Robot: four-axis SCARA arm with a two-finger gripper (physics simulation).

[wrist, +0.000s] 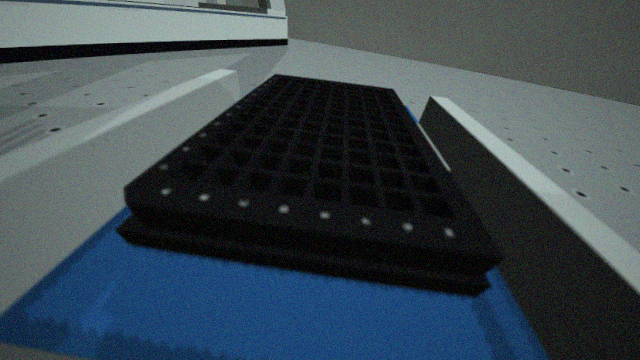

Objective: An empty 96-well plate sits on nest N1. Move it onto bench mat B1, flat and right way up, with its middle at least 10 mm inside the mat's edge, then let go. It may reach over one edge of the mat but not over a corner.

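Places are measured from the arm's base along level axes (x ahead, y left, z up), in centimetres.
Pixels of known places: gripper, fingertip midpoint: (329, 101).
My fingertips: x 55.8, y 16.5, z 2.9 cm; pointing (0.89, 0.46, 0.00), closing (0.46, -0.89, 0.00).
Behind a point stands the place of what it marks.
The black 96-well plate (320, 165) {x 50.2, y 13.4, z 3.1 cm} is right way up in the middle of the wrist view, its wells facing up and pale dots along its near and left edges. My gripper (329, 101) {x 55.8, y 16.5, z 2.9 cm} is shut on the plate, with one pale finger along its left side and one dark-faced finger along its right side. A blue mat (280, 310) {x 47.0, y 12.2, z 1.5 cm} shows under and in front of the plate, and a sliver of blue shows past its far right side. Whether the plate touches the mat cannot be told. Nest N1 cannot be made out in this view.
A grey bench top with small holes (540, 125) {x 70.0, y 3.4, z 1.3 cm} spreads to both sides and behind. A large white machine (150, 25) {x 59.6, y 45.0, z 4.1 cm} with a black base strip stands at the back left. A plain grey-brown wall (475, 40) rises at the back right.
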